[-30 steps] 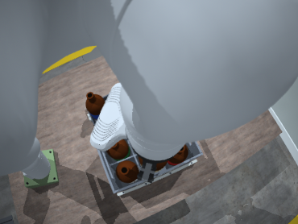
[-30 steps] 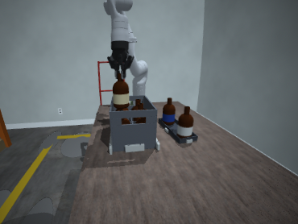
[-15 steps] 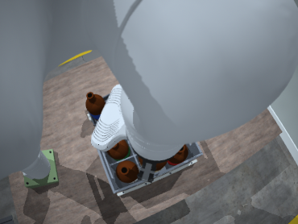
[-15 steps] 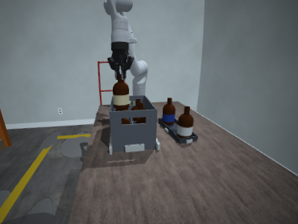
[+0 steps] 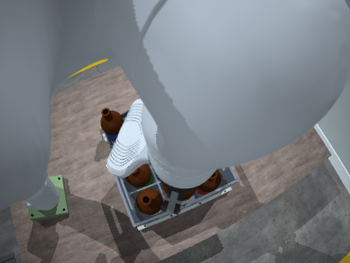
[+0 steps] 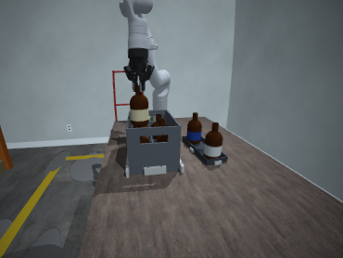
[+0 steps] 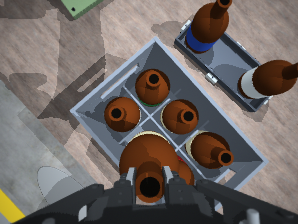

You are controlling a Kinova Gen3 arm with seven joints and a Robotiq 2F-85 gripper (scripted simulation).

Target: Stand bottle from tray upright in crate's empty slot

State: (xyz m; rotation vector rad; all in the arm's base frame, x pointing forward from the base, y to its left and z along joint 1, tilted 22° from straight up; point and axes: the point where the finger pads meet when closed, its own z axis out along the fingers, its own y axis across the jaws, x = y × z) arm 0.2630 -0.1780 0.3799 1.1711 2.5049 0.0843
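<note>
Right now the cream-label bottle is 70 mm below my hand. The rest, counted from my hand: grey crate 210 mm below, 40 mm to the left, 10 mm ahead; blue-label bottle 290 mm to the left, 210 mm below, 50 mm behind; white-label bottle 280 mm to the left, 210 mm below, 130 mm ahead.
</note>
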